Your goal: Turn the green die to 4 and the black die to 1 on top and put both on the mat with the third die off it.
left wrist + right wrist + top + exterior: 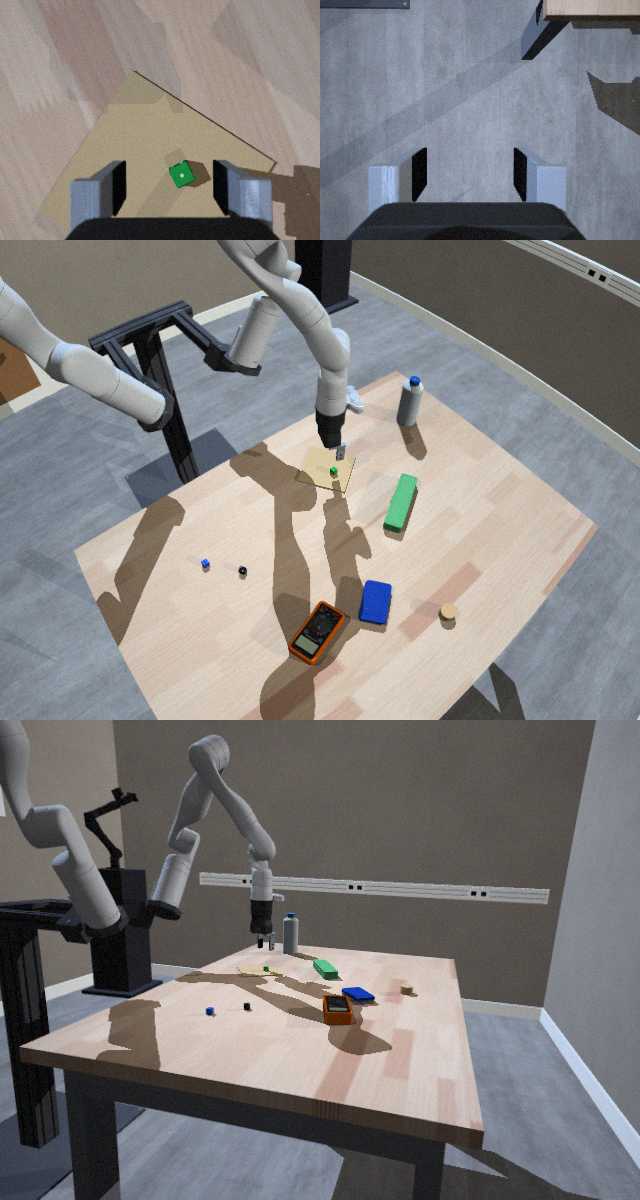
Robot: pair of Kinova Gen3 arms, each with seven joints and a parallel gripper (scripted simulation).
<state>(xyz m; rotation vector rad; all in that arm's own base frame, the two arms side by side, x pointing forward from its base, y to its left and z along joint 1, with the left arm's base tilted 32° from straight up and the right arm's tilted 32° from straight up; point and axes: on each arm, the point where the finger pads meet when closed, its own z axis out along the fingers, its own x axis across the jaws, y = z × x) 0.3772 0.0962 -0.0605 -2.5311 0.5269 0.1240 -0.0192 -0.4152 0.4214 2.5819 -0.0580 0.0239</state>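
The green die is 9 cm below my left hand and 1 cm to the right of it. Also, from my left hand: pale yellow square mat: 10 cm below, 2 cm behind, 1 cm to the right; black die: 40 cm to the right, 9 cm below, 8 cm ahead; bottle: 33 cm to the left, 2 cm below.
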